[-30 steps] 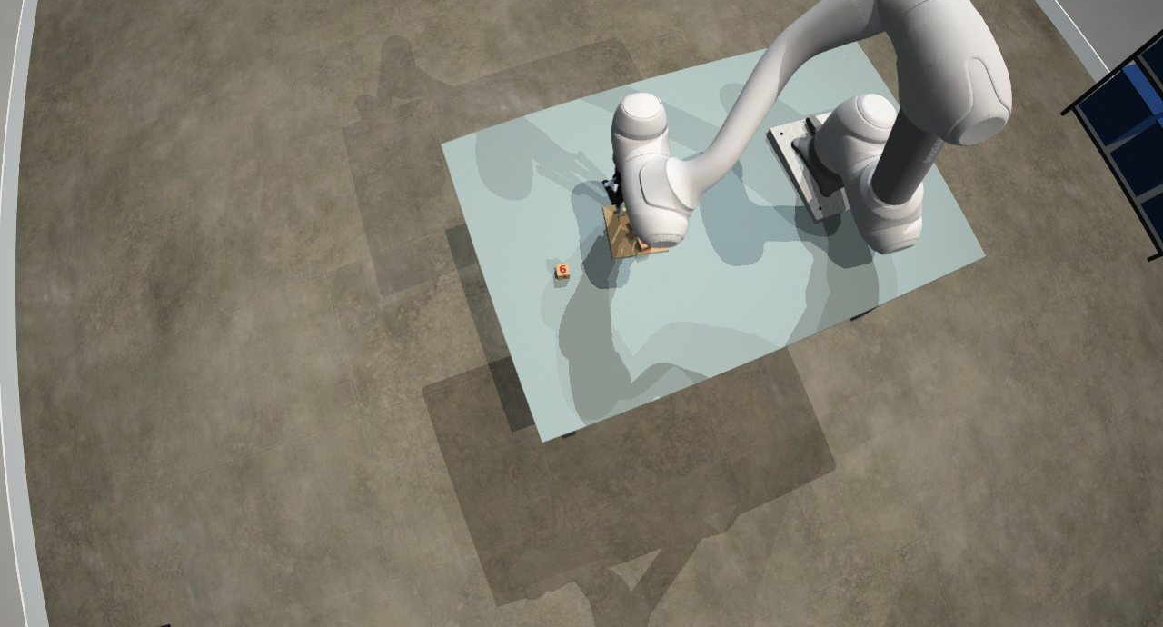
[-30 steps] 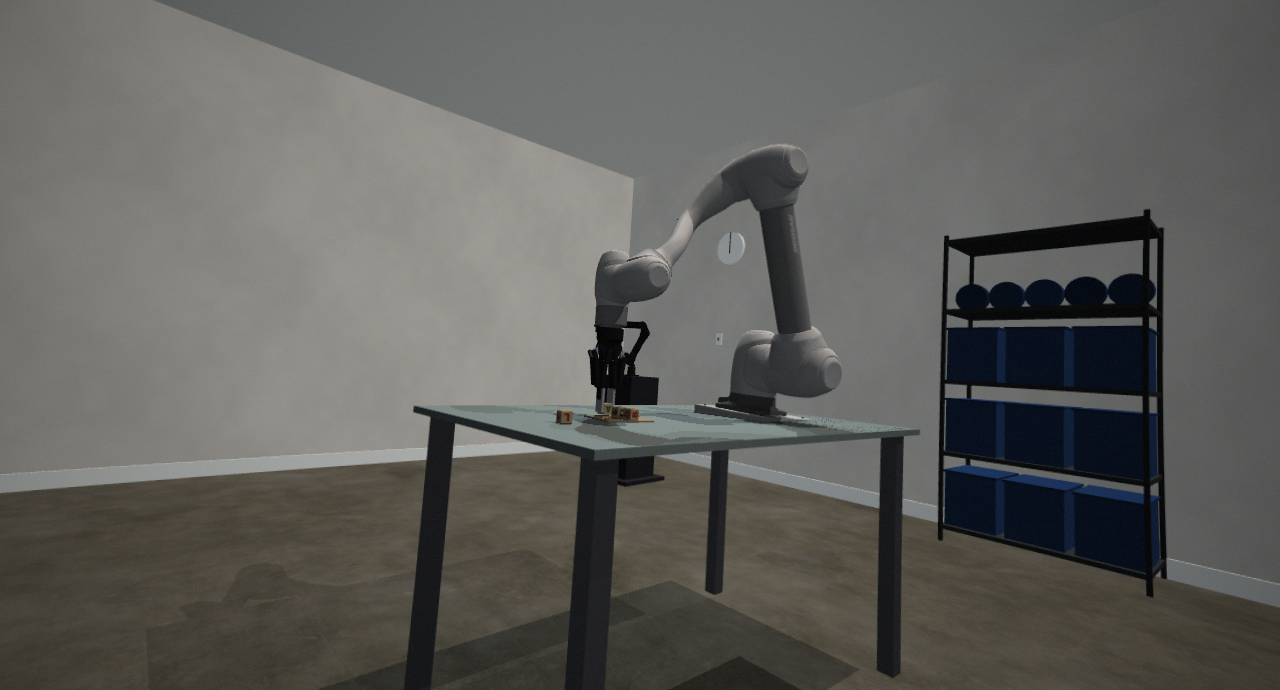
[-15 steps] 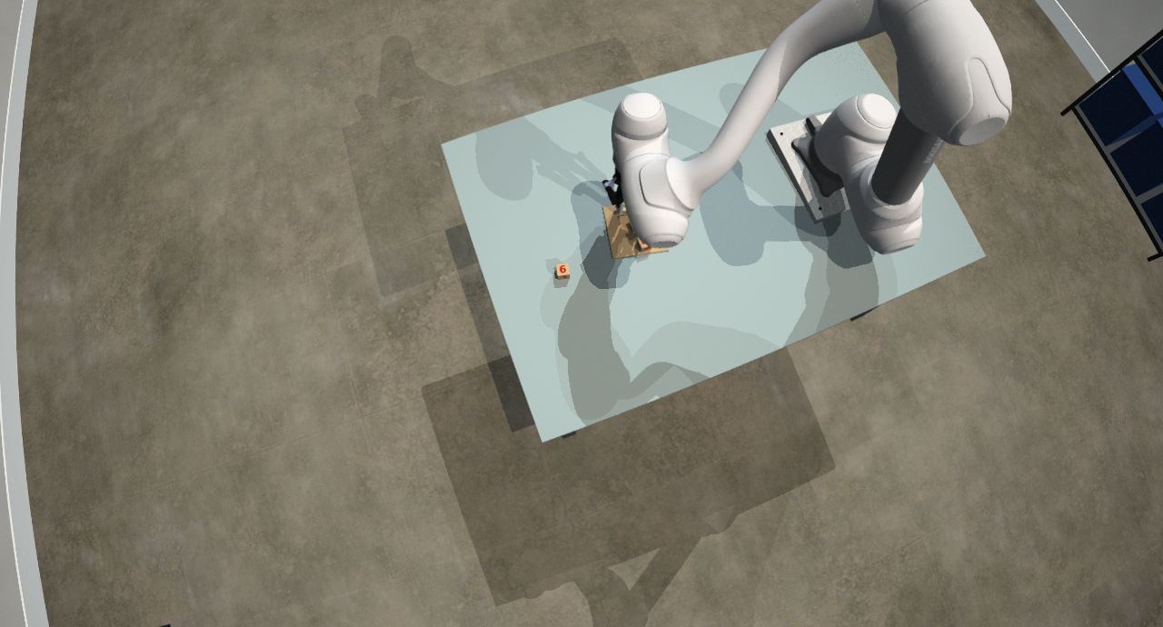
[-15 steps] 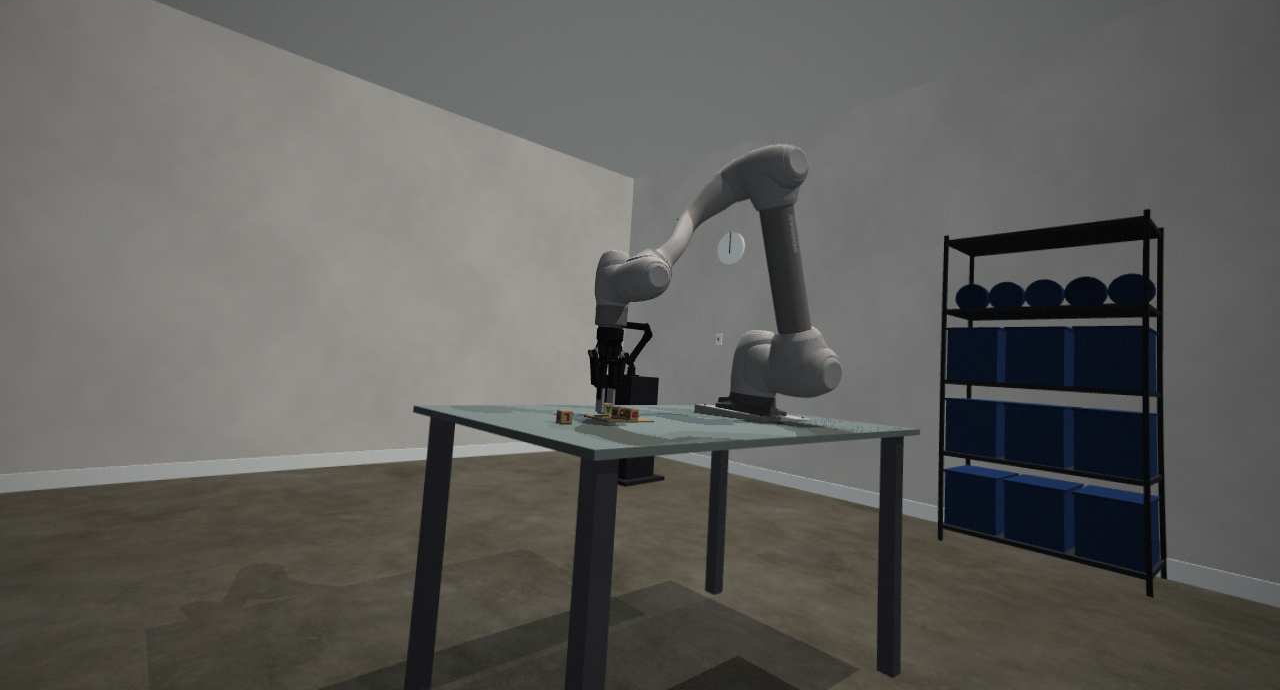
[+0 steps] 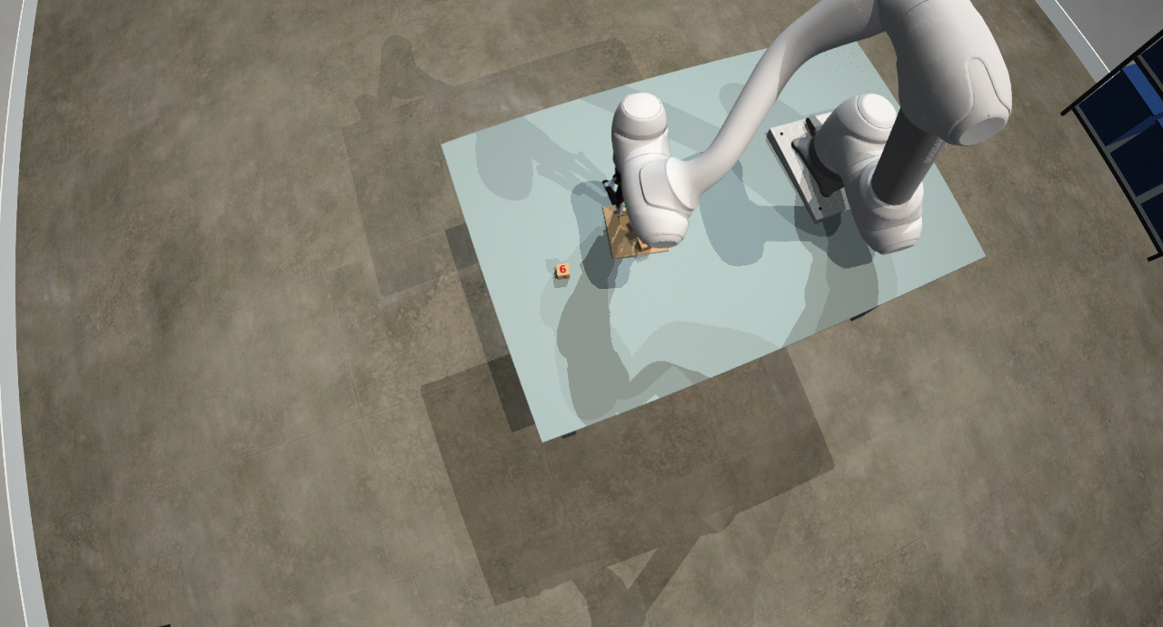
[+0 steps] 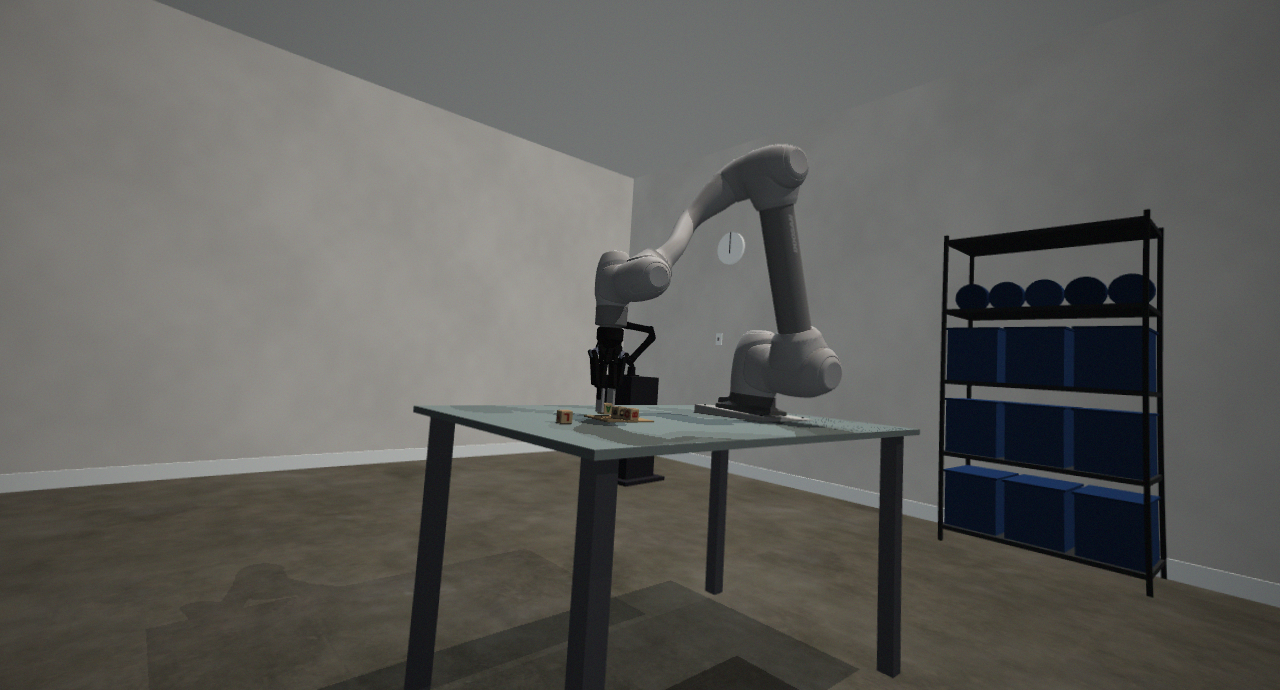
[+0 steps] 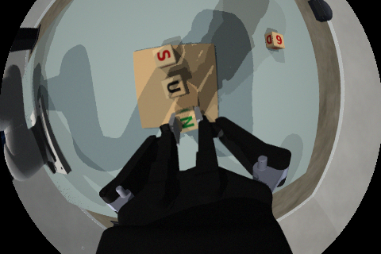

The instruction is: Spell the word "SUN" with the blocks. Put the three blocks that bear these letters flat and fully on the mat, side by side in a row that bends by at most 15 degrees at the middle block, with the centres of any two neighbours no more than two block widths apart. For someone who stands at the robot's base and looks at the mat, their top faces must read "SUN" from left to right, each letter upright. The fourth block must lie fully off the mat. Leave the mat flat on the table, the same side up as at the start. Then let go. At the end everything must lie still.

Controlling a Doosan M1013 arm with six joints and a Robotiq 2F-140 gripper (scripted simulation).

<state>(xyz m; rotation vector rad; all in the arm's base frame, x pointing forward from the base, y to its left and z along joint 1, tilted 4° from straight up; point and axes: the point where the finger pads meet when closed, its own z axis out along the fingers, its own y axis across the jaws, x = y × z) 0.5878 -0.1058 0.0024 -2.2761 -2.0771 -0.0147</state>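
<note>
My hand is 50 mm to the right of the mat and 40 mm above it. From my hand the other things lie so: S block (100 mm to the left, 30 mm below); N block (20 mm below); 6 block (210 mm ahead, 80 mm to the left, 30 mm below).
</note>
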